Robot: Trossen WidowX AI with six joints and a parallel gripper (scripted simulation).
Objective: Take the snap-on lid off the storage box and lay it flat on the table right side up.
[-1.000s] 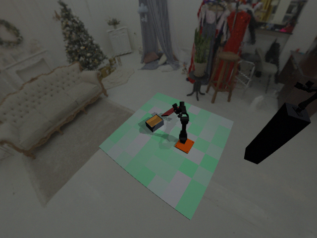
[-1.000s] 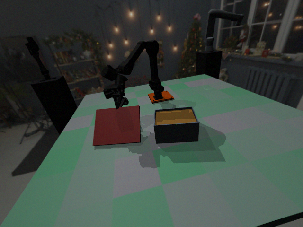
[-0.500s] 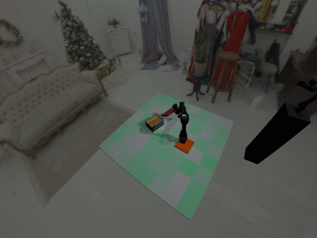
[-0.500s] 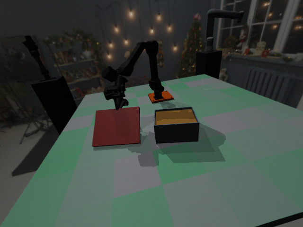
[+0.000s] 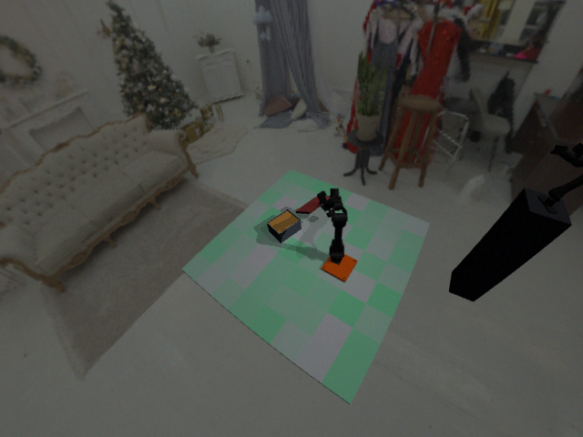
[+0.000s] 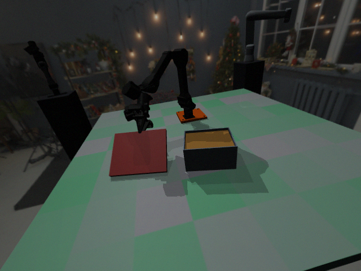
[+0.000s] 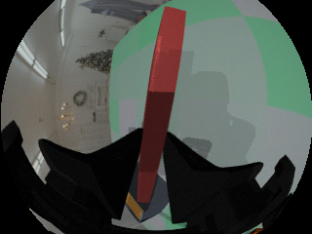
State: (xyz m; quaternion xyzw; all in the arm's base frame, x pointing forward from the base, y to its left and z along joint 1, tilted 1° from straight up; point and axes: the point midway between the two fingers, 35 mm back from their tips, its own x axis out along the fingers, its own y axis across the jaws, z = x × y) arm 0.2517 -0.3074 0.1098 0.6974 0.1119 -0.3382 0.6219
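My gripper tip is now 70 mm short of the lid, 40 mm above it and 20 mm to the left of it. Also, from my gripper tip: storage box (250 mm to the left, 160 mm ahead, 60 mm below).
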